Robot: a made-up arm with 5 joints.
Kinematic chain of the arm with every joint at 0, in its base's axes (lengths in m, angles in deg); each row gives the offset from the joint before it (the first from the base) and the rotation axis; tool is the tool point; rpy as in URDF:
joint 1: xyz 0 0 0.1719 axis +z
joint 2: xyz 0 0 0 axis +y
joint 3: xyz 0.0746 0 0.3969 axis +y
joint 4: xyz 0.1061 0 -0.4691 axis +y
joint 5: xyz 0.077 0 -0.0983 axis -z
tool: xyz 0 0 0 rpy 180 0 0
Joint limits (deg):
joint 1: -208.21..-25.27
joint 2: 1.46..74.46
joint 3: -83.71..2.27
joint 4: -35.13..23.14
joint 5: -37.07..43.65
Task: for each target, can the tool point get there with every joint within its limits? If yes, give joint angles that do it. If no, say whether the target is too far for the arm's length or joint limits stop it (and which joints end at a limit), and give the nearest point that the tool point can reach.
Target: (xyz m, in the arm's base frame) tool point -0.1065 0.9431 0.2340
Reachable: no: joint limits stop it (at a limit: joint 1) | nearest point -0.4756 0.2551 0.2340 | short by 0.781 m
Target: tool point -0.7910 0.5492 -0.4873
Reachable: no: too far | nearest point -0.6081 0.3262 -0.3036 | short by 0.342 m
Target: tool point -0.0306 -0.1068 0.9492
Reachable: no: joint limits stop it (at a limit: joint 2, joint 3, joint 4) | nearest point -0.1696 -0.5919 0.7222 | short by 0.553 m
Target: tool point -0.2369 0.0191 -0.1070
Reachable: yes | joints -184.60 29.42 -7.65 -8.89 13.03
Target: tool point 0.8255 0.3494 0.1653
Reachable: no: joint limits stop it (at a limit: joint 1) | nearest point 0.5402 -0.2550 0.1653 | short by 0.668 m
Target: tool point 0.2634 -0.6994 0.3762
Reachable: yes | joints -69.36 13.95 -72.13 8.88 -15.56
